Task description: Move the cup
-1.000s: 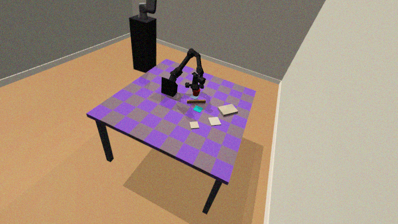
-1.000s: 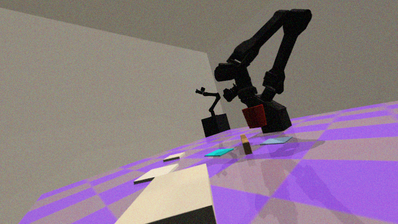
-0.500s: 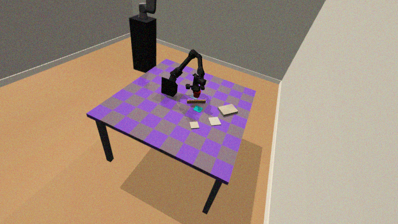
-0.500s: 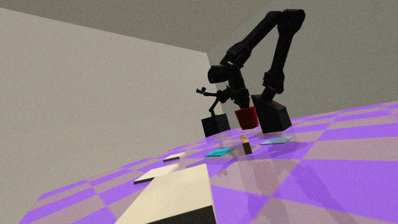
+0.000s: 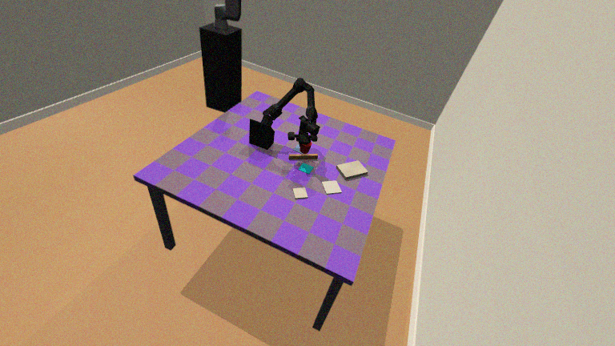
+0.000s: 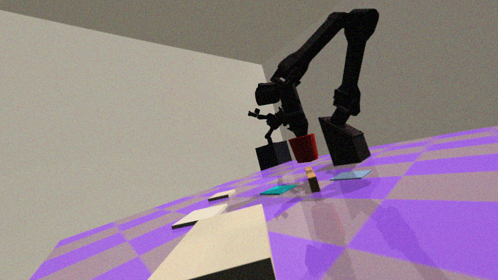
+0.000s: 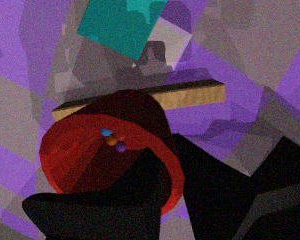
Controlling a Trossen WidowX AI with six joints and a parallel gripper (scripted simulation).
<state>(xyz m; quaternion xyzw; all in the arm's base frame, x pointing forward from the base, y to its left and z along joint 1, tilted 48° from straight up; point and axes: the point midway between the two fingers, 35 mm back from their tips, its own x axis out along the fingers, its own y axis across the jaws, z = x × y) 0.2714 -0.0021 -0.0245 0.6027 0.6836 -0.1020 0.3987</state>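
The teal pad is 110 mm below my gripper tip, 80 mm to the right of it and 80 mm ahead of it. Round my gripper tip: red cup: 30 mm ahead, 10 mm to the left; small wooden block: 90 mm below, 30 mm ahead, 10 mm to the left.
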